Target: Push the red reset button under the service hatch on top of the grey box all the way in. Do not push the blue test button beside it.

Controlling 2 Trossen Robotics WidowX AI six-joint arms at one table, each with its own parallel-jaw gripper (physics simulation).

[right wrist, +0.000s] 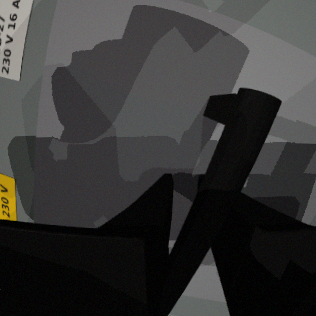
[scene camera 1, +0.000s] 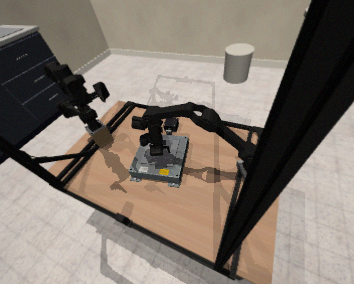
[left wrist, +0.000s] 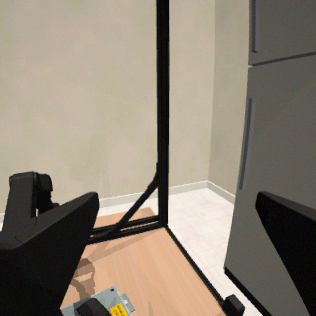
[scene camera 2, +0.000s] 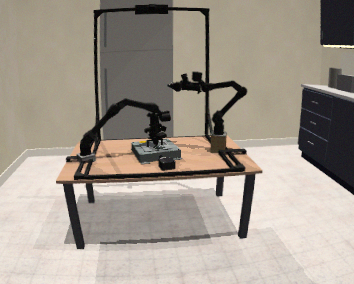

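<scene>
The grey box (scene camera 1: pixel 175 164) (scene camera 2: pixel 146 157) (left wrist: pixel 105 298) sits mid-table with a white and a yellow label. Its service hatch (scene camera 1: pixel 175 145) (right wrist: pixel 175 103) lies about flat on top. My right gripper (scene camera 1: pixel 156 151) (scene camera 2: pixel 156 143) (right wrist: pixel 184 181) points straight down onto it and is shut on the hatch's black handle (right wrist: pixel 247 125), a curved bar that rises between the fingers. The red and blue buttons are hidden. My left gripper (scene camera 1: pixel 77 81) (scene camera 2: pixel 173 85) (left wrist: pixel 177 199) is open and empty, held high off to the side of the table, far from the box.
A small black block (scene camera 1: pixel 171 124) (scene camera 2: pixel 166 163) lies on the table beside the box. A black frame (scene camera 1: pixel 119 218) (scene camera 2: pixel 153 174) (left wrist: pixel 162 125) rims the table and rises as tall posts. A grey cabinet (left wrist: pixel 282 141) stands beyond the table's edge.
</scene>
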